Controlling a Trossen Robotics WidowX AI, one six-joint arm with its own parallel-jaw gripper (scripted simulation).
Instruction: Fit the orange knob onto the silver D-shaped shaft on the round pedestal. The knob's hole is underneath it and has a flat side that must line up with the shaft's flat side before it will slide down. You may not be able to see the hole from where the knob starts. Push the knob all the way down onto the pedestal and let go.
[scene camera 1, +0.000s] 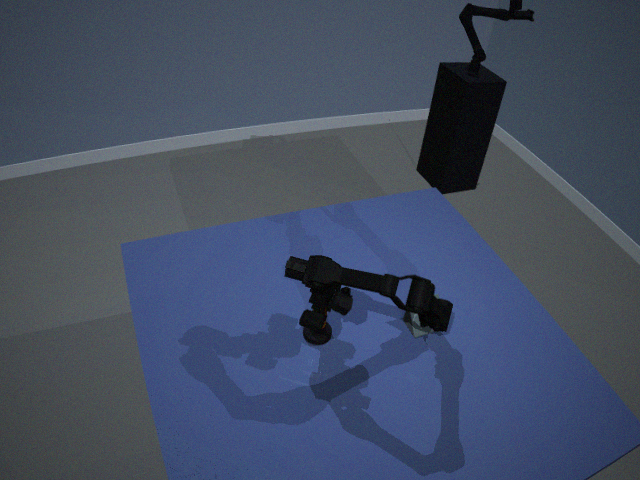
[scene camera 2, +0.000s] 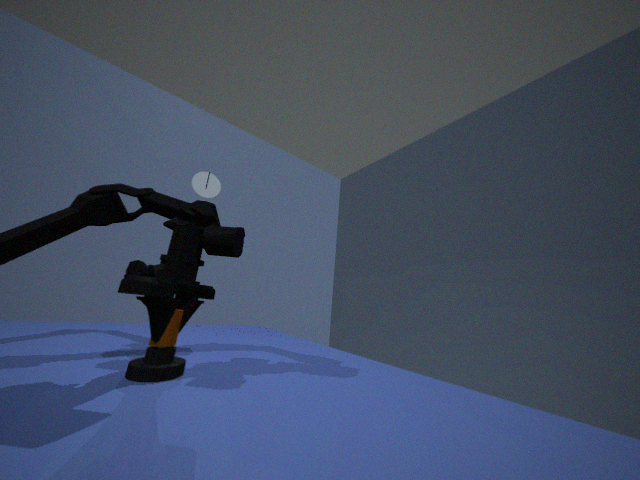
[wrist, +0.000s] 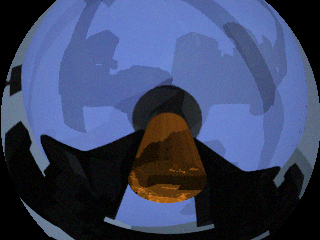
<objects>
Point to a round pedestal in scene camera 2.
At 159, 364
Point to the gripper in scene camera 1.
318, 321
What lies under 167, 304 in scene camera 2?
The gripper.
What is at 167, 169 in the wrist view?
An orange knob.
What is the gripper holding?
An orange knob.
</objects>
